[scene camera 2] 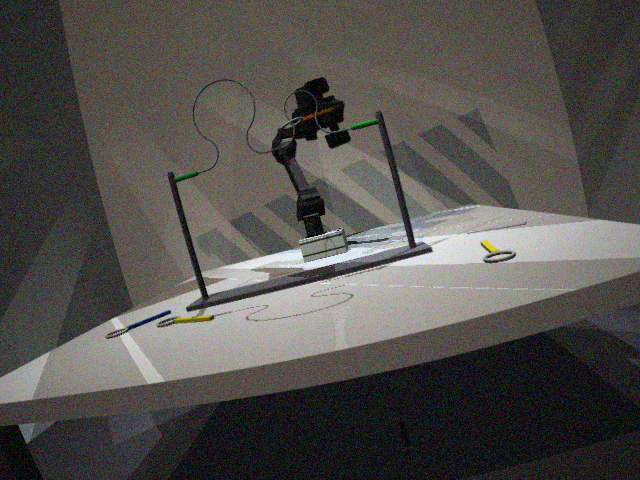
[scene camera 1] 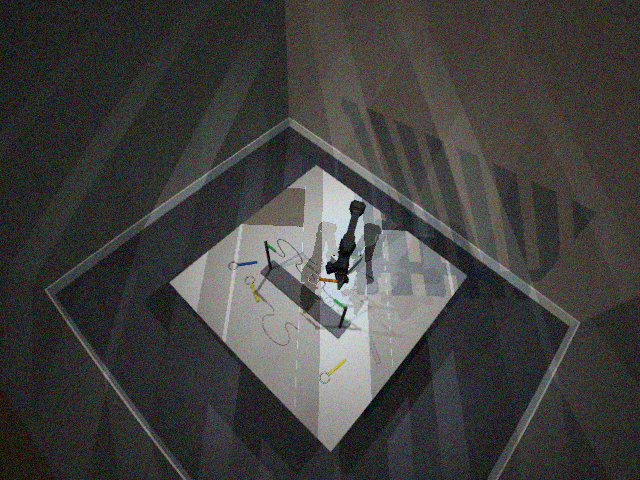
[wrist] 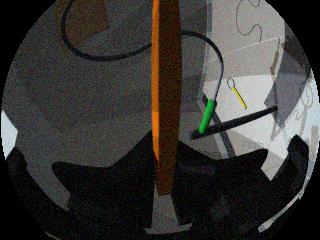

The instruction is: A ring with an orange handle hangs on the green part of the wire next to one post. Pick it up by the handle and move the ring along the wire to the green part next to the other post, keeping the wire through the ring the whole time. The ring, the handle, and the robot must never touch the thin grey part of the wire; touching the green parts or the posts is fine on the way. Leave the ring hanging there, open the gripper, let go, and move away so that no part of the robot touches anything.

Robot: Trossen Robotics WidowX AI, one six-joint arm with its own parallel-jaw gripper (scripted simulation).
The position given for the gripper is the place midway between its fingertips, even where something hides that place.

Note:
In view: the gripper [scene camera 2: 342,103].
The gripper is seen too in the wrist view [wrist: 157,134].

